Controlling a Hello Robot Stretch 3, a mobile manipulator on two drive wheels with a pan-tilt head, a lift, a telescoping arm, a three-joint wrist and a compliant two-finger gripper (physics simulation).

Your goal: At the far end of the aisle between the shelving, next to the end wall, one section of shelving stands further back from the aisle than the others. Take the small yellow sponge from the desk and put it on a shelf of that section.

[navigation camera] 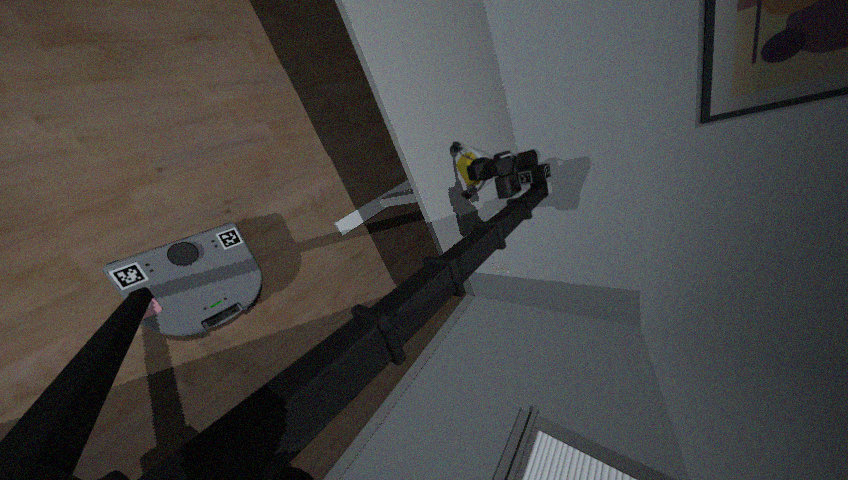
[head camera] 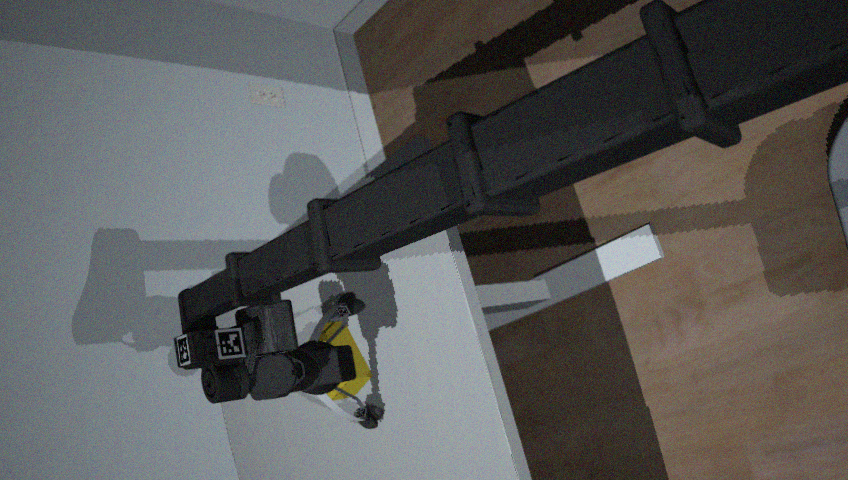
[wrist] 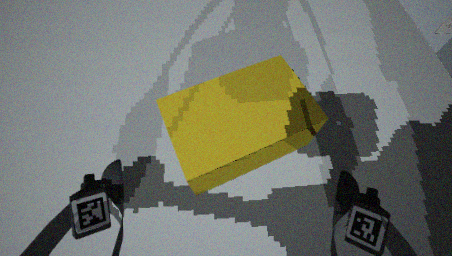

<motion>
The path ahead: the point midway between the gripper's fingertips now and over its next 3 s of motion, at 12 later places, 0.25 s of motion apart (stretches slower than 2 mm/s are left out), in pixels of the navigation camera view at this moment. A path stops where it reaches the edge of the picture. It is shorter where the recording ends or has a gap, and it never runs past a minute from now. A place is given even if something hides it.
My gripper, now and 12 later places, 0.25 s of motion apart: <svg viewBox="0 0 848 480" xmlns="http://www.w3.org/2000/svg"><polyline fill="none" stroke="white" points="459,171 461,170 476,166 483,163 484,163 483,163 479,164 475,165 474,165 474,165 473,166 474,165 474,165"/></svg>
</motion>
